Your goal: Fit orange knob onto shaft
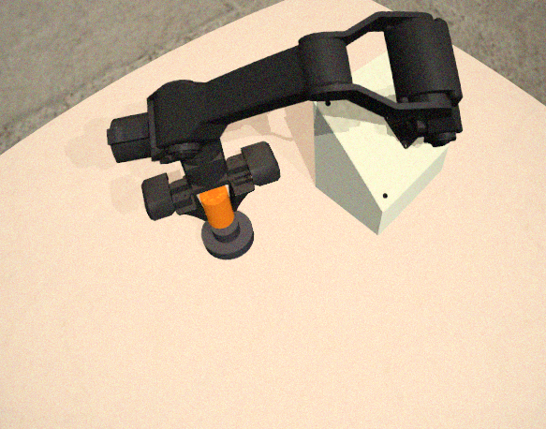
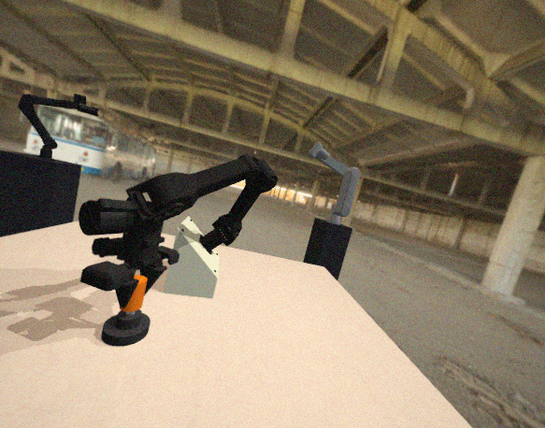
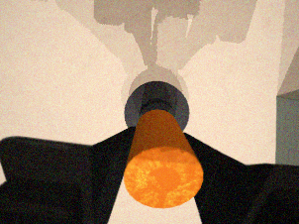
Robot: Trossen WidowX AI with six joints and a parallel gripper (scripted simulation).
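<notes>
My gripper tip is now 30 mm below the orange knob. Also, from my gripper tip: dark round pedestal (40 mm below).
</notes>
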